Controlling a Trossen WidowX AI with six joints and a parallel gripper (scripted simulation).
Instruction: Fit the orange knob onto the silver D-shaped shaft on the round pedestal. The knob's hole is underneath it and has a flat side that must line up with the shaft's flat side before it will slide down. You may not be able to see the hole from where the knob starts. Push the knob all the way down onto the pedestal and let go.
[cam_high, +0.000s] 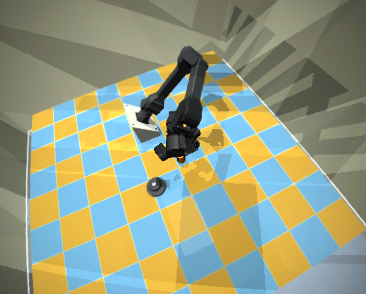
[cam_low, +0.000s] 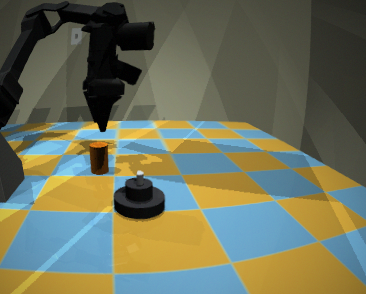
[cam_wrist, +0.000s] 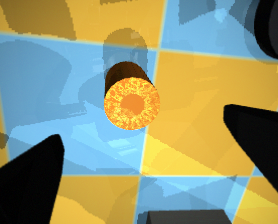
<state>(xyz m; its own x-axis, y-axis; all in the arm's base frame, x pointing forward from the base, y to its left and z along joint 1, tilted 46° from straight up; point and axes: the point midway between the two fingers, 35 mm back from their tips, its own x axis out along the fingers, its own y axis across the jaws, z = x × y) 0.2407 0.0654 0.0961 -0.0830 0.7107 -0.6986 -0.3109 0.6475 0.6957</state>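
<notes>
My gripper tip is 6 cm above the orange knob. Also, from my gripper tip: round pedestal 15 cm to the right, 9 cm ahead, 7 cm below.
</notes>
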